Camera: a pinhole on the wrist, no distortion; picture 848 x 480 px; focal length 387.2 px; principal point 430.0 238.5 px. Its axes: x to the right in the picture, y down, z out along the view. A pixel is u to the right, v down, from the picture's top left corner.
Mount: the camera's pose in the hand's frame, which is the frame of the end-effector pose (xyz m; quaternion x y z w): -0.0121 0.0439 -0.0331 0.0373 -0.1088 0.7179 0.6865
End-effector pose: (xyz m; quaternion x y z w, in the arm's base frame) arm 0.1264 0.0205 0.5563 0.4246 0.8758 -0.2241 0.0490
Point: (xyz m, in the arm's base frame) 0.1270 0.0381 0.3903
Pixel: 566 20
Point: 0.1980 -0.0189 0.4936
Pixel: 564 370
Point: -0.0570 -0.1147 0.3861
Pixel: 238 107
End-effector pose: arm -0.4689 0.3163 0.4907 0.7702 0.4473 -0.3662 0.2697
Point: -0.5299 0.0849 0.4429
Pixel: 520 324
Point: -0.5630 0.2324 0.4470
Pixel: 295 267
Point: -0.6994 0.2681 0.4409
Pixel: 100 304
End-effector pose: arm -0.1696 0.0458 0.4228 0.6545 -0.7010 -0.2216 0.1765
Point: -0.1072 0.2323 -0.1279
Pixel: 241 320
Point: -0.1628 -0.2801 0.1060
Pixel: outside the picture
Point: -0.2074 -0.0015 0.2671
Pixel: 300 67
